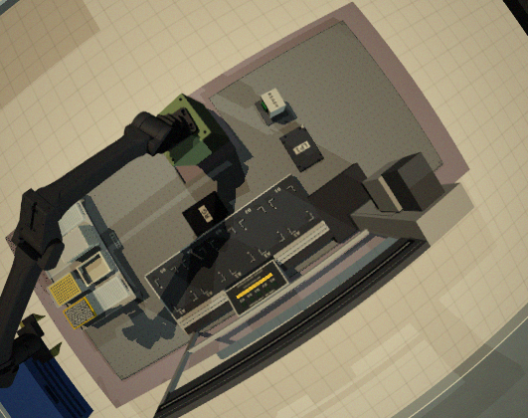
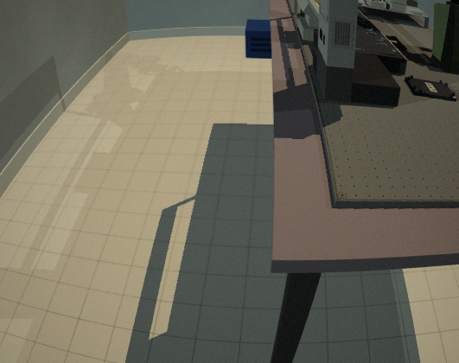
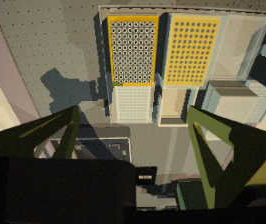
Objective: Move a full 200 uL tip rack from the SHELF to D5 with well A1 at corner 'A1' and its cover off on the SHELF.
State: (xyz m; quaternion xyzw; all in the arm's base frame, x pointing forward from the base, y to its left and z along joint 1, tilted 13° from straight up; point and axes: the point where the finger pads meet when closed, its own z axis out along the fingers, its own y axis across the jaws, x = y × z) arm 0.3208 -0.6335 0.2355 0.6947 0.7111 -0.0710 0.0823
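Now: the yellow tip rack 20 cm below my hand, 1 cm to the left of it and 1 cm behind it. The rest, counted from my hand: shelf (24 cm below, 16 cm behind, 6 cm to the left); then pale sealed block (22 cm behind, 18 cm below, 13 cm to the left); then tan reservoir (23 cm below, 13 cm to the left, 11 cm behind).
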